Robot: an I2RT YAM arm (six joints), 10 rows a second.
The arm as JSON. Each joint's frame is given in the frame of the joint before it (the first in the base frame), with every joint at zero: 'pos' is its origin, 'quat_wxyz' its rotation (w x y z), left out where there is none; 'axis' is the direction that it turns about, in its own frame. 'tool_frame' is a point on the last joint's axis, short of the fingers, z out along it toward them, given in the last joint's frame.
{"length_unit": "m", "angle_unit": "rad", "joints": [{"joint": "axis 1", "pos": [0.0, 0.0, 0.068], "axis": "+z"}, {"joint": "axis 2", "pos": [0.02, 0.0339, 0.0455], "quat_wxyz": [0.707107, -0.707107, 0.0, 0.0], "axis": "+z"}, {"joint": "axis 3", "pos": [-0.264, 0.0, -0.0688], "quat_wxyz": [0.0, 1.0, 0.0, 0.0], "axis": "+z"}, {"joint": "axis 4", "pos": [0.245, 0.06, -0.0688], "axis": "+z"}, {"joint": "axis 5", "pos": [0.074, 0.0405, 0.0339], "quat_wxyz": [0.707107, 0.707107, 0.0, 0.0], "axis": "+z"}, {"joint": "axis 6", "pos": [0.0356, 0.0, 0.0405], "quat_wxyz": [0.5, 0.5, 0.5, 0.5], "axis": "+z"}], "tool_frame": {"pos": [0.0, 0.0, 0.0], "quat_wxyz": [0.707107, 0.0, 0.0, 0.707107]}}
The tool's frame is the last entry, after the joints.
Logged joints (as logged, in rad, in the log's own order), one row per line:
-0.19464 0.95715 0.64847 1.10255 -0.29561 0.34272
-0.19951 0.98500 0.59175 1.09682 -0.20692 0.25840
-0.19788 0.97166 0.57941 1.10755 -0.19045 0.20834
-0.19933 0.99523 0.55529 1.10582 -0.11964 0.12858
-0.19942 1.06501 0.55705 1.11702 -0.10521 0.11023
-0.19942 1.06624 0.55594 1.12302 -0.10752 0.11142
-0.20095 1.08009 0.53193 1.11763 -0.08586 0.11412
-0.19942 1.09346 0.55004 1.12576 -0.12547 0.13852
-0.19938 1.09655 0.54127 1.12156 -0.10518 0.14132
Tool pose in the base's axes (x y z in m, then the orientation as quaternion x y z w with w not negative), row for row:
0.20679 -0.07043 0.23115 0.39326 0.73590 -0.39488 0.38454
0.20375 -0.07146 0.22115 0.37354 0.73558 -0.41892 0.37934
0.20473 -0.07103 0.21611 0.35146 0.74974 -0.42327 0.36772
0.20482 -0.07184 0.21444 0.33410 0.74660 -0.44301 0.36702
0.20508 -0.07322 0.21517 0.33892 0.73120 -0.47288 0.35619
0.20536 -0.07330 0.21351 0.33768 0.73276 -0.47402 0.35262
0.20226 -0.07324 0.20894 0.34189 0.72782 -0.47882 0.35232
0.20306 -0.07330 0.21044 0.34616 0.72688 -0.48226 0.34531
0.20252 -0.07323 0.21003 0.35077 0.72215 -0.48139 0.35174
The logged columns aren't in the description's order. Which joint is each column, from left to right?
Columns, left to right: axis 1, axis 5, axis 3, axis 2, axis 4, axis 6.
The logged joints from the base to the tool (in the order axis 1, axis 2, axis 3, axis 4, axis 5, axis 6), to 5 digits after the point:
-0.19464 1.10255 0.64847 -0.29561 0.95715 0.34272
-0.19951 1.09682 0.59175 -0.20692 0.98500 0.25840
-0.19788 1.10755 0.57941 -0.19045 0.97166 0.20834
-0.19933 1.10582 0.55529 -0.11964 0.99523 0.12858
-0.19942 1.11702 0.55705 -0.10521 1.06501 0.11023
-0.19942 1.12302 0.55594 -0.10752 1.06624 0.11142
-0.20095 1.11763 0.53193 -0.08586 1.08009 0.11412
-0.19942 1.12576 0.55004 -0.12547 1.09346 0.13852
-0.19938 1.12156 0.54127 -0.10518 1.09655 0.14132

